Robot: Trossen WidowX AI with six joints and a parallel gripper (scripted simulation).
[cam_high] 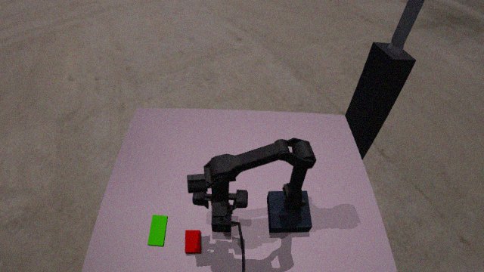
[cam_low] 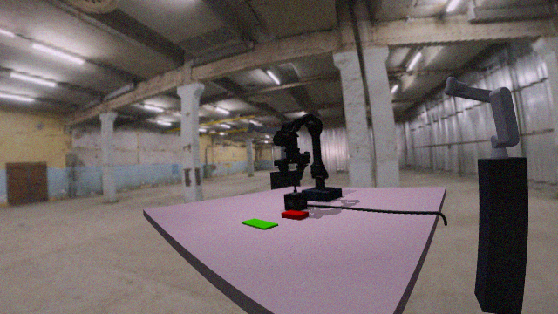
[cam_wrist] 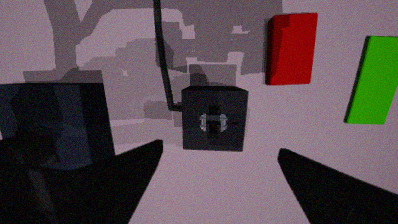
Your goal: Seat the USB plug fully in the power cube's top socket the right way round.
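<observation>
My gripper tip is now 50 mm above the dark USB plug. Round my gripper tip: metal-rimmed socket 70 mm below; then red pad 120 mm ahead, 70 mm to the left, 130 mm below; then green pad 270 mm ahead, 130 mm below.
</observation>
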